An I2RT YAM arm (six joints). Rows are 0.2 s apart.
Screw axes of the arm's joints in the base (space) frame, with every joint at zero. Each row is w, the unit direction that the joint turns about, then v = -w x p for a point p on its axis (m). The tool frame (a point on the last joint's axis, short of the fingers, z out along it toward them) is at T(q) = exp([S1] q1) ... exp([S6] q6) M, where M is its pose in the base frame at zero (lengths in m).
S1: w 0 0 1 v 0 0 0
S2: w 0 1 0 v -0.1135 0 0.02
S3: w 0 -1 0 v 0.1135 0 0.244
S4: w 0 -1 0 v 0.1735 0 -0.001
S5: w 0 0 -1 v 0 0.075 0
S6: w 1 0 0 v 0 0.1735 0
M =
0 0 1 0.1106
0 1 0 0
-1 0 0 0.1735
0 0 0 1
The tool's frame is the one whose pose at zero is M.
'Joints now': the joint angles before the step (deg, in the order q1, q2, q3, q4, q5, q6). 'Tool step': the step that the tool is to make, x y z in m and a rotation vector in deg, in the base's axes. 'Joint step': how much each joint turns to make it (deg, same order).
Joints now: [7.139 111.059 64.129 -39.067 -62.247 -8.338]
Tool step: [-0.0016 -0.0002 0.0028 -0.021 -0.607 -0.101]
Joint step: [0.005 -0.866 -0.499 0.419 0.104 0.211]
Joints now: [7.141 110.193 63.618 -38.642 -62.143 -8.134]
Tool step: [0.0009 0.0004 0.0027 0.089 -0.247 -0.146]
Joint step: [0.047 -0.314 0.251 0.066 -0.040 0.423]
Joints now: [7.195 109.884 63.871 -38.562 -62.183 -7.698]
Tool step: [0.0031 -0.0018 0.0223 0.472 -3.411 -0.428]
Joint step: [-0.375 -2.950 1.583 -0.977 -0.045 0.128]
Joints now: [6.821 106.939 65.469 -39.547 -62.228 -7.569]
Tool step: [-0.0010 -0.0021 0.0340 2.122 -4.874 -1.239]
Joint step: [-0.403 -5.350 0.820 1.171 -1.325 2.533]
